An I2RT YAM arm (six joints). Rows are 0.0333 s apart.
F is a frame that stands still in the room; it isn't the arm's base.
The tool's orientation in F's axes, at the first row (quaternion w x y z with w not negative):
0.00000, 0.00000, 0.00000, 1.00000
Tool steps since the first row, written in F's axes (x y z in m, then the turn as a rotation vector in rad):
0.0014, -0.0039, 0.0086, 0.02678, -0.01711, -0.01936
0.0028, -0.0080, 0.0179, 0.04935, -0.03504, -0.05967
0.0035, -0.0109, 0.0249, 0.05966, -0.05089, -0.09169
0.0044, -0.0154, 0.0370, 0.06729, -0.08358, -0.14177
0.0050, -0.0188, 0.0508, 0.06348, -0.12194, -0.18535
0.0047, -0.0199, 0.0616, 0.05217, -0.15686, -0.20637
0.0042, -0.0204, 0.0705, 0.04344, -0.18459, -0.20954
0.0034, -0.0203, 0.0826, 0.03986, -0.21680, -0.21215
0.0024, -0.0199, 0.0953, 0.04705, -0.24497, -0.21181
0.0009, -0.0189, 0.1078, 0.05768, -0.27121, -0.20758
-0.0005, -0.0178, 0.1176, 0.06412, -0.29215, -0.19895
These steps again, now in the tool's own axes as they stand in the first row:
-0.0014, 0.0039, 0.0086, -0.02678, 0.01711, -0.01936
-0.0028, 0.0080, 0.0179, -0.04935, 0.03504, -0.05967
-0.0035, 0.0109, 0.0249, -0.05966, 0.05089, -0.09169
-0.0044, 0.0154, 0.0370, -0.06729, 0.08358, -0.14177
-0.0050, 0.0188, 0.0508, -0.06348, 0.12194, -0.18535
-0.0047, 0.0199, 0.0616, -0.05217, 0.15686, -0.20637
-0.0042, 0.0204, 0.0705, -0.04344, 0.18459, -0.20954
-0.0034, 0.0203, 0.0826, -0.03986, 0.21680, -0.21215
-0.0024, 0.0199, 0.0953, -0.04705, 0.24497, -0.21181
-0.0009, 0.0189, 0.1078, -0.05768, 0.27121, -0.20758
0.0005, 0.0178, 0.1176, -0.06412, 0.29215, -0.19895

